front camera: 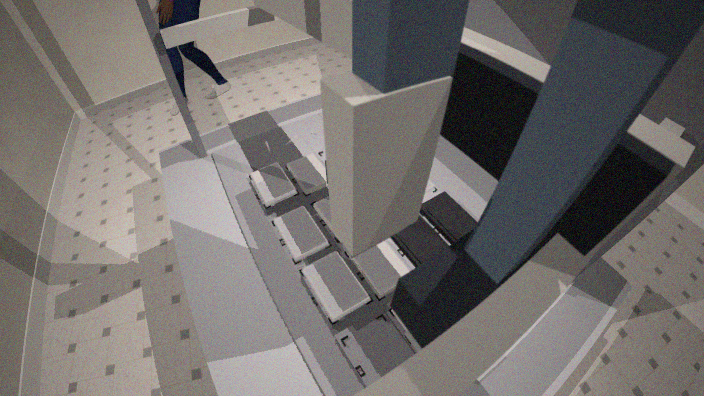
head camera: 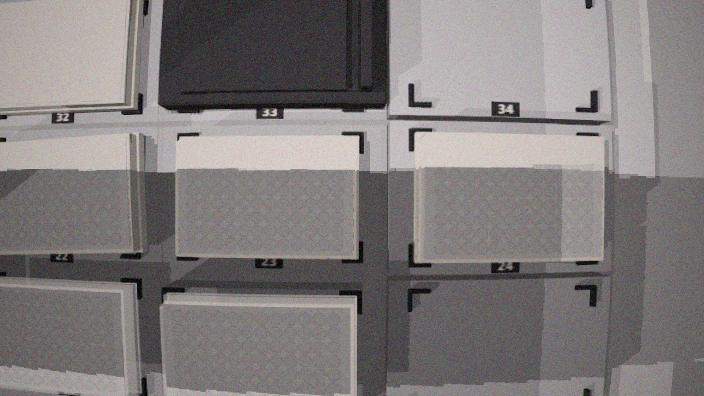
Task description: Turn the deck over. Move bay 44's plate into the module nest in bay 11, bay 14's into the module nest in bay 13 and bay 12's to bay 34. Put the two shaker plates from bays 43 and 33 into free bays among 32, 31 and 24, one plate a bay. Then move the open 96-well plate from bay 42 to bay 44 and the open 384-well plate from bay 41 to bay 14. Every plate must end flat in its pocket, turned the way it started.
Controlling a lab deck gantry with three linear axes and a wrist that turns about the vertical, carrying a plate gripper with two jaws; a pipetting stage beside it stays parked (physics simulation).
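Pixels of known places: robot's base at its link origin: (front camera: 252, 181).
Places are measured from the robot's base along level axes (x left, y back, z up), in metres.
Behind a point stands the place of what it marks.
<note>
My gripper (front camera: 442, 306) @(z 0.160, x 0.105, y -0.581 m) shows as a dark body low over the right end of the deck in the front view; its jaws are hidden. A plate (head camera: 505, 200) @(z 0.029, x 0.149, y -0.549 m) lies level in bay 24. The shaker (front camera: 425, 247) @(z 0.024, x 0.252, y -0.421 m) (head camera: 260, 50) @(z 0.024, x 0.246, y -0.391 m) in bay 33 and the shaker (front camera: 450, 212) @(z 0.024, x 0.369, y -0.380 m) in bay 43 carry no plate. A white plate (head camera: 55, 55) @(z 0.014, x 0.253, y -0.232 m) is in bay 32. Bay 34 (head camera: 480, 50) @(z 0.015, x 0.252, y -0.539 m) and bay 14 (front camera: 382, 345) @(z 0.015, x 0.055, y -0.539 m) (head camera: 475, 335) @(z 0.015, x 0.056, y -0.536 m) are empty. Plates sit in bay 12 (front camera: 300, 232) @(z 0.014, x 0.042, y -0.235 m) (head camera: 55, 325) @(z 0.014, x 0.055, y -0.234 m), bay 13 (front camera: 336, 286) @(z 0.033, x 0.042, y -0.400 m) (head camera: 257, 345) @(z 0.033, x 0.057, y -0.392 m) and bay 11 (front camera: 275, 185) @(z 0.033, x 0.045, y -0.084 m). Bays 41, 42, 44 are hidden.
Plates stand in bay 23 (front camera: 380, 270) @(z 0.014, x 0.141, y -0.409 m) (head camera: 267, 210) @(z 0.014, x 0.141, y -0.395 m), bay 22 (head camera: 60, 210) @(z 0.017, x 0.140, y -0.244 m) and bay 21 (front camera: 307, 174) @(z 0.014, x 0.139, y -0.074 m). The parked pipetting stage (front camera: 387, 165) rises over the deck's middle in the front view. A pale wall (front camera: 500, 330) @(z 0.400, x 0.036, y -0.625 m) crosses the front view's lower right.
</note>
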